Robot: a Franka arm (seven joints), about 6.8 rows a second.
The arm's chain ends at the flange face. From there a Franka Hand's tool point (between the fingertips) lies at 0.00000 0.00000 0.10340 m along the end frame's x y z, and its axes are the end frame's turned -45 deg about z.
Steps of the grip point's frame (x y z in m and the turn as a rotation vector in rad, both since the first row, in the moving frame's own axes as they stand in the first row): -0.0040, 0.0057, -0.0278, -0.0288, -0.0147, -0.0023; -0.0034, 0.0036, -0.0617, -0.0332, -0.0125, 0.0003; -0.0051, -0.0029, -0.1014, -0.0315, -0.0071, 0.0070; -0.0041, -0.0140, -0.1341, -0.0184, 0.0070, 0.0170; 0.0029, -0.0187, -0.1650, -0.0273, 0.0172, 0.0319; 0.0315, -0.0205, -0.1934, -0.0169, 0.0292, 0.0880
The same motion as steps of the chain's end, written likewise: 0.0002, 0.0037, -0.0277, -0.0308, 0.0100, -0.0023; -0.0014, 0.0016, -0.0616, -0.0323, 0.0146, 0.0003; -0.0074, -0.0013, -0.1013, -0.0273, 0.0173, 0.0070; -0.0146, -0.0078, -0.1341, -0.0081, 0.0180, 0.0170; -0.0144, -0.0161, -0.1649, -0.0071, 0.0315, 0.0319; 0.0044, -0.0360, -0.1933, 0.0087, 0.0326, 0.0880
